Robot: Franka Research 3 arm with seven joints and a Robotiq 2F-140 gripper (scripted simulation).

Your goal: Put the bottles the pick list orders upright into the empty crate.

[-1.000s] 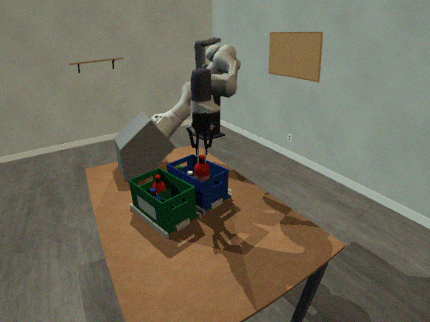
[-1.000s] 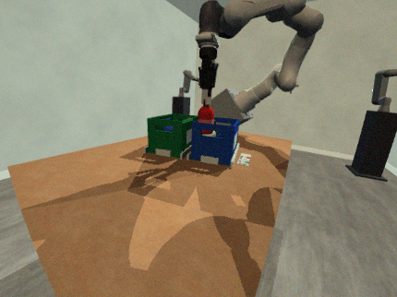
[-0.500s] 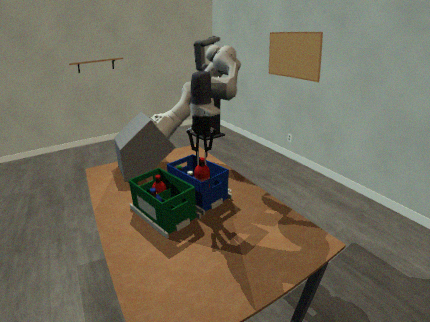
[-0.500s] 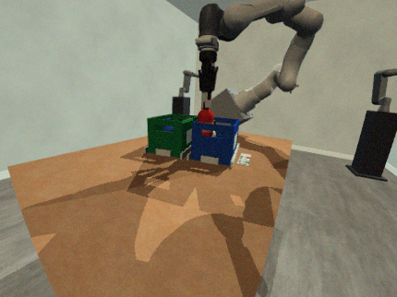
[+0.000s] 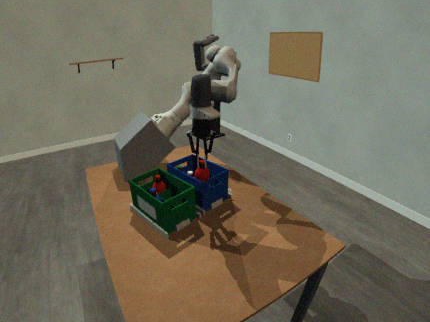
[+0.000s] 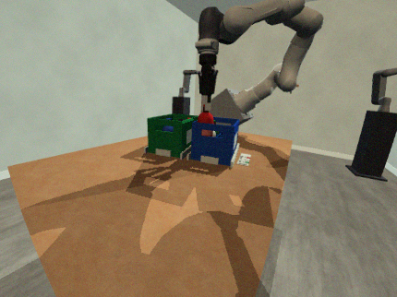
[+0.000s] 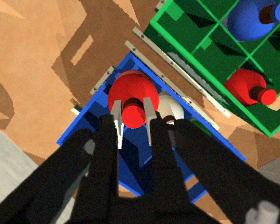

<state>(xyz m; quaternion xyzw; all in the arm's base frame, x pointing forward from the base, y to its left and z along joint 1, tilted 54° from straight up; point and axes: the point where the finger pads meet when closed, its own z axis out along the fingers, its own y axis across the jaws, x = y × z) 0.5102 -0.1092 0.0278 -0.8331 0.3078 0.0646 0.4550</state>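
Now: the white bottle 9 cm behind my hand, 1 cm to the right of it and 17 cm below it. Round my hand: green crate 6 cm behind, 20 cm to the right, 18 cm below; green bottle 17 cm behind, 3 cm to the right, 17 cm below; blue crate 10 cm behind, 3 cm to the left, 18 cm below.
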